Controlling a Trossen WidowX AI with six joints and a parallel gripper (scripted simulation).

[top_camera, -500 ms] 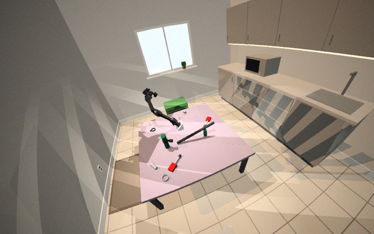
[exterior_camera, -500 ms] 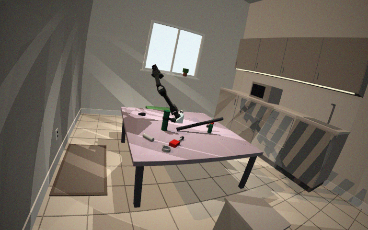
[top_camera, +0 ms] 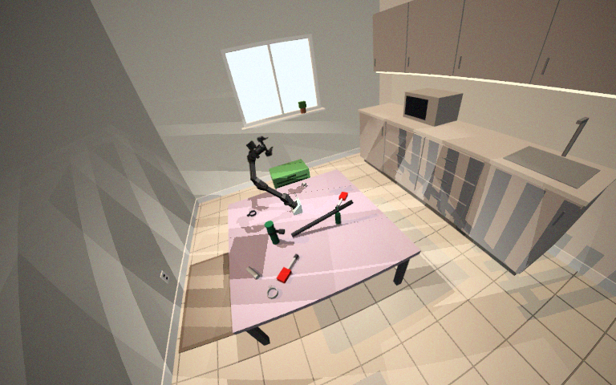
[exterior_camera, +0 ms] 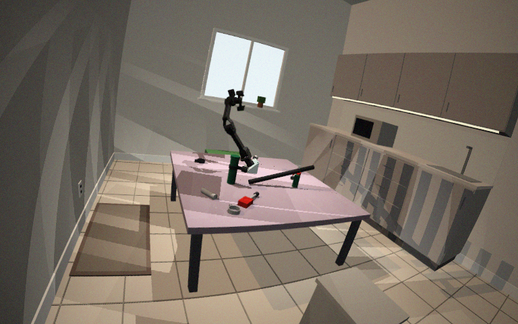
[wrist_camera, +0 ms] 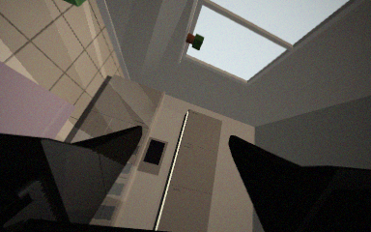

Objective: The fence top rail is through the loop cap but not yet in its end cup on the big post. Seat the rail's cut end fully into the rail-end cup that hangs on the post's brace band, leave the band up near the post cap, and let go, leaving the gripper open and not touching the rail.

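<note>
The dark rail-end cup lies 670 mm ahead of my gripper tip, 450 mm below it and 70 mm to the right of it. Also, from my gripper tip: white cylinder 900 mm ahead, 550 mm below, 320 mm to the right; black ring 560 mm below, 340 mm to the right, 240 mm ahead.
</note>
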